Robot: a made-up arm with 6 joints. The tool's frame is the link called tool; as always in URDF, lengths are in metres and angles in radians. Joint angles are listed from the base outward.
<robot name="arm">
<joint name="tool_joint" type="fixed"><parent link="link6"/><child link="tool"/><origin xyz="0 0 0" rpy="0 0 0"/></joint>
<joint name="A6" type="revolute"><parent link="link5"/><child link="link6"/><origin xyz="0.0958 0.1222 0" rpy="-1.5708 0 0"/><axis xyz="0 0 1"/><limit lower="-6.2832" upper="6.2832"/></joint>
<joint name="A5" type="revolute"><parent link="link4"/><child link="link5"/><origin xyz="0 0 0" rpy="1.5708 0 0"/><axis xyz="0 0 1"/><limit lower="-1.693" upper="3.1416"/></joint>
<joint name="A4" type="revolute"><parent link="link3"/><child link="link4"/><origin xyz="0.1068 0.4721 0" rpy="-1.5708 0 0"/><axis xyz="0 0 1"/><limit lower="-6.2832" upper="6.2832"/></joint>
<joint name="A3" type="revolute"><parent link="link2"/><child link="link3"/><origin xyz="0.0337 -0.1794 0" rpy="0 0 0"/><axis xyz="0 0 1"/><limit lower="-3.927" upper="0.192"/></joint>
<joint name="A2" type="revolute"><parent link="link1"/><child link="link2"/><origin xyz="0 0 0" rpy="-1.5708 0 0"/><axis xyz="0 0 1"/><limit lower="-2.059" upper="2.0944"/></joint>
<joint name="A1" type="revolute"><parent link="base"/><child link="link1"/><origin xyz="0 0 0.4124" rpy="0 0 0"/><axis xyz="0 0 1"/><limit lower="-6.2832" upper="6.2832"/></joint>
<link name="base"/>
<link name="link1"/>
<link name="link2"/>
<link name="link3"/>
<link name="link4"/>
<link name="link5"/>
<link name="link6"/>
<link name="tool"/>
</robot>
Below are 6 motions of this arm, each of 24 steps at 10 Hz.
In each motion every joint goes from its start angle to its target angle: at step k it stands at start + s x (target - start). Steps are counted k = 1, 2, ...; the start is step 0. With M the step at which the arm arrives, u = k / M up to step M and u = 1 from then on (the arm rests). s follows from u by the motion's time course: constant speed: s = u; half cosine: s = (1 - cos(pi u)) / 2; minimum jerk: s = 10 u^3 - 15 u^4 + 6 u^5.
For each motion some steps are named. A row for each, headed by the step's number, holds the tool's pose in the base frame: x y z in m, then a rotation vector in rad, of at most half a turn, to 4 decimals.
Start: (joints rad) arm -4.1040 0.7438 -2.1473 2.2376 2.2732 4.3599
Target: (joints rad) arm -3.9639 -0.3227 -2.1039 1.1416 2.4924 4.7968
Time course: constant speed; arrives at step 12
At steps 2, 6, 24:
2: -0.4559 0.3909 0.7261 1.0719 -0.6474 0.7046
6: -0.4019 0.2556 0.8501 1.4852 -1.0169 0.7456
24: -0.2534 0.0721 0.9490 1.7800 -1.7473 0.4329

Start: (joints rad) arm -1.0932 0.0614 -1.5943 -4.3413 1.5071 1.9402
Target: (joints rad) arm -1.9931 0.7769 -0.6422 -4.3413 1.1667 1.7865
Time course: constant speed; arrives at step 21
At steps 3, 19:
3: 0.3232 -0.5863 0.5669 0.3478 1.2319 0.7000
19: -0.0270 -0.3003 -0.0756 1.8953 0.6367 0.6979

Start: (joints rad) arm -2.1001 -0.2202 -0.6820 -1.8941 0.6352 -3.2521
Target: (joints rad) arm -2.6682 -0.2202 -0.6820 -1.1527 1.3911 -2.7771
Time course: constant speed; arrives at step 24
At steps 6, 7, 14, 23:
6: -0.3629 -0.4176 0.2936 -0.9194 -1.7508 0.6622
7: -0.3759 -0.4052 0.2939 -0.9969 -1.7044 0.6364
14: -0.4481 -0.3038 0.2925 -1.4694 -1.3173 0.4248
23: -0.4840 -0.1578 0.2826 -1.8749 -0.7100 0.0821

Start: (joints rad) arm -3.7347 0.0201 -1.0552 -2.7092 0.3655 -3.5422
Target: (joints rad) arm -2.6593 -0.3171 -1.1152 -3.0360 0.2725 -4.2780
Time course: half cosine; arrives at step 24
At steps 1, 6, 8, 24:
1: -0.5132 0.3195 0.3314 -0.6289 -1.6887 -0.5544
6: -0.5585 0.2401 0.3633 -0.3492 -1.7140 -0.5391
8: -0.5827 0.1780 0.3867 -0.1493 -1.7049 -0.5288
24: -0.5219 -0.2803 0.5557 0.9838 -1.0725 -0.4731

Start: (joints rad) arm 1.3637 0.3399 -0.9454 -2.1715 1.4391 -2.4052
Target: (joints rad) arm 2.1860 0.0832 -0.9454 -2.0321 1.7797 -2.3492
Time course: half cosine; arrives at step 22
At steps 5, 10, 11, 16, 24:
5: 0.1542 0.5533 0.2086 -1.2904 0.5853 -1.2040
10: 0.0216 0.5830 0.2639 -1.1678 0.5229 -1.0210
11: -0.0102 0.5844 0.2768 -1.1421 0.5131 -0.9760
16: -0.1546 0.5642 0.3349 -1.0388 0.4885 -0.7601
24: -0.2263 0.5365 0.3649 -0.9952 0.4872 -0.6422

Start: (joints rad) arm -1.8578 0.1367 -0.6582 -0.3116 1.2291 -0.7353
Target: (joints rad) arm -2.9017 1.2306 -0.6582 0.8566 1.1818 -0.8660
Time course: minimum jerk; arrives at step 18
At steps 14, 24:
14: 0.0760 -0.0313 -0.1043 -0.1181 1.6300 -0.7000
24: 0.1118 -0.0323 -0.1005 0.0726 1.6119 -0.7657

